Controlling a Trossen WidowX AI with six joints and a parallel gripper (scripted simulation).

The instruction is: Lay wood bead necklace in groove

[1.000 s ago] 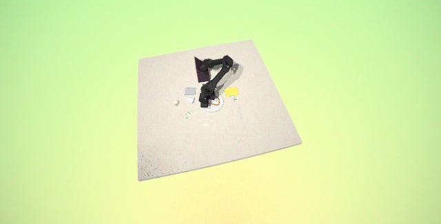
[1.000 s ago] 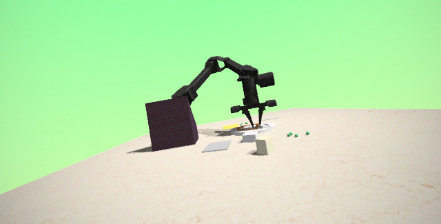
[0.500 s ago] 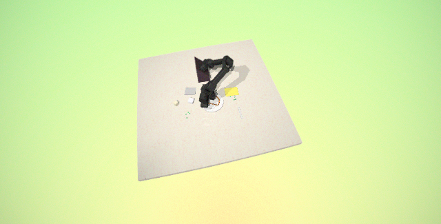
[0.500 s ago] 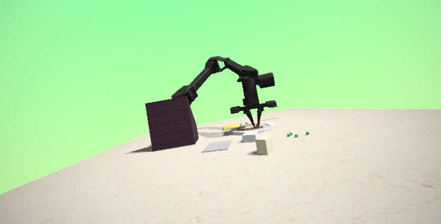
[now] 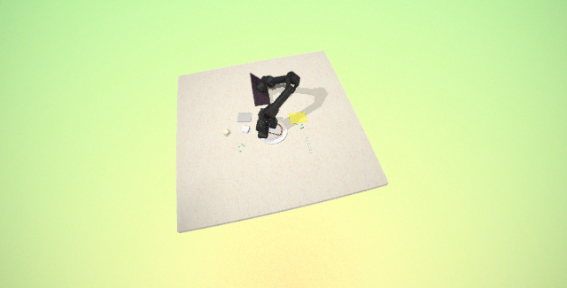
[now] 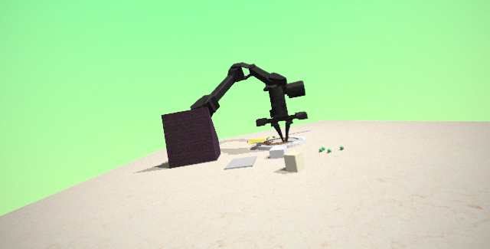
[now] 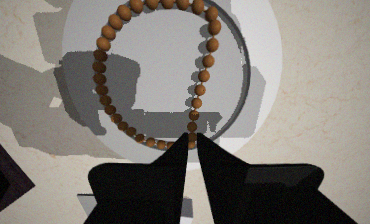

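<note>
My gripper tip is 1 cm past the round white bead board, 5 cm to the right of it and 1 cm above it. Round my gripper tip: cream cube: 4 cm behind, 26 cm to the right; yellow card: 9 cm behind, 25 cm to the left, 1 cm below; grey flat plate: 17 cm behind, 13 cm to the right, 1 cm below.
</note>
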